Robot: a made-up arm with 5 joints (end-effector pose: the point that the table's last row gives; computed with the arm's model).
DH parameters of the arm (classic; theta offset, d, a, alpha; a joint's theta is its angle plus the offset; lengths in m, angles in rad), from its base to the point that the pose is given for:
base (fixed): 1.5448 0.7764 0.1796 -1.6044
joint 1: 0 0.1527 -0.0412 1.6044
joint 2: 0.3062 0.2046 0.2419 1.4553
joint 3: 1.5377 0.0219 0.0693 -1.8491
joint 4: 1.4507 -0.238 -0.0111 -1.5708
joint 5: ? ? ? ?
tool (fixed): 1.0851 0.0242 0 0
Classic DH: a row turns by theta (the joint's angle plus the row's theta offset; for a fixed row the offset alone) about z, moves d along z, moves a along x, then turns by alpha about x.
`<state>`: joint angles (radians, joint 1 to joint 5).
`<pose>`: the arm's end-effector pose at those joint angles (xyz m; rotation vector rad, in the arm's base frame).
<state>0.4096 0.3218 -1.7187 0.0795 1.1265</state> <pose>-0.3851 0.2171 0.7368 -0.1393 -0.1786 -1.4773</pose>
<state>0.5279 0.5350 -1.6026 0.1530 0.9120</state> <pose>-0.3991 0.2101 0.8027 -0.5076 -0.0564 -1.2849</pose>
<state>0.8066 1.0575 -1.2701 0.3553 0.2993</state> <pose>-0.3645 0.2926 0.9249 -1.5258 0.1196 -0.6322</pose>
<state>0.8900 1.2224 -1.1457 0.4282 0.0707</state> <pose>-0.3574 0.3460 0.9285 -1.8457 0.1301 -0.3347</pose>
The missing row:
joint 5: -1.3768 0.0733 0.2673 1.2559
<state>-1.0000 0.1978 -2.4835 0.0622 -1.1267</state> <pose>-0.0135 0.1274 1.1286 -1.6492 1.1879 -1.5187</pose>
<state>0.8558 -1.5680 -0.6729 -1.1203 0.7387</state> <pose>0.2747 0.5197 0.8224 -1.9088 -0.6319 1.7966</pose>
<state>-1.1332 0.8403 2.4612 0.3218 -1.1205</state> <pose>-0.2177 0.1086 1.1401 0.9402 -0.4305 2.8361</pose>
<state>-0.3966 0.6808 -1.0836 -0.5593 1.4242</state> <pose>-0.6535 0.3116 0.8239 0.7435 1.2589 -1.4778</pose>
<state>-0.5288 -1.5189 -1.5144 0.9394 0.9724</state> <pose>-0.0680 0.1618 0.8336 0.1628 0.7962 -2.4082</pose>
